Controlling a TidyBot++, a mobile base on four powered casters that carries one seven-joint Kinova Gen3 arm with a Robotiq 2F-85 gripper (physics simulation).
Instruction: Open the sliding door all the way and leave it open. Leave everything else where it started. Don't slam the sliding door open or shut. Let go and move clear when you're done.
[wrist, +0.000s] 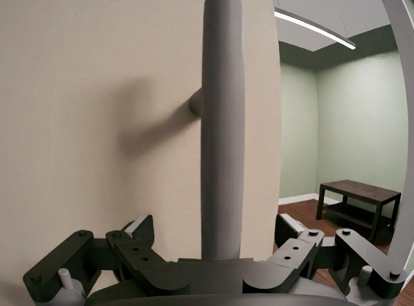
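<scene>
The sliding door (100, 190) is a flat beige panel that fills the left and middle of the wrist view. Its right edge stands beside an opening. A grey vertical bar handle (222, 140) stands off the door on a round post, and its shadow falls on the panel to the left. My gripper (214, 229) is open wide. The handle stands between the spread fingers, with a gap on each side, and its lower part runs down to the gripper's palm. Whether the palm touches the handle cannot be told.
Through the opening on the right a room with green walls (360, 115) shows. A dark brown two-level table (357, 191) stands there on the wood floor (300, 212). A grey door frame (404, 125) curves along the far right edge. A strip light (315, 29) hangs above.
</scene>
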